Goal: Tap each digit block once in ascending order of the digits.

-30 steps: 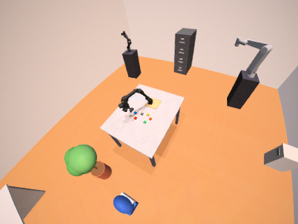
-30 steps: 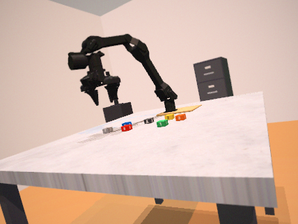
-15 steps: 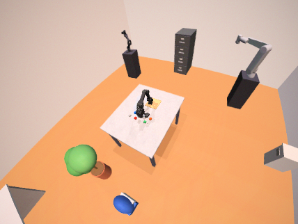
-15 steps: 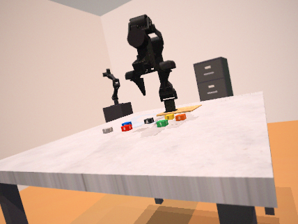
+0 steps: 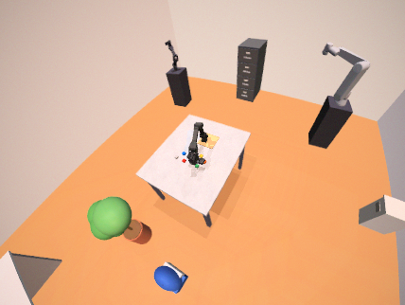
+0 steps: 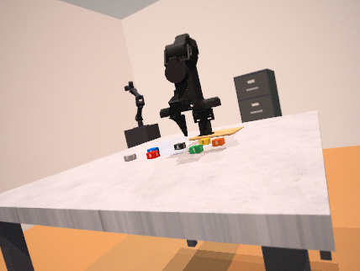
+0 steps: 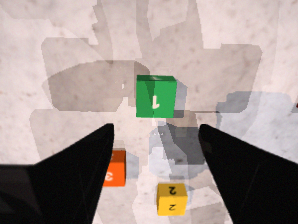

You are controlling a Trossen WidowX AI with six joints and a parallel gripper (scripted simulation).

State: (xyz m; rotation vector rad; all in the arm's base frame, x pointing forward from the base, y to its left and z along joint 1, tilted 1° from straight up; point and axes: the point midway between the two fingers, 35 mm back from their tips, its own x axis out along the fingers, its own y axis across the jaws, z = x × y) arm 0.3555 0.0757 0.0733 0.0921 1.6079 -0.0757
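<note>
The green block is 1 cm ahead of my gripper tip and 4 cm below it. The rest, counted from my gripper tip: orange block (7 cm behind, 5 cm to the left, 4 cm below); then yellow block (12 cm behind, 1 cm to the right, 4 cm below); then black block (11 cm behind, 11 cm to the right, 4 cm below).
</note>
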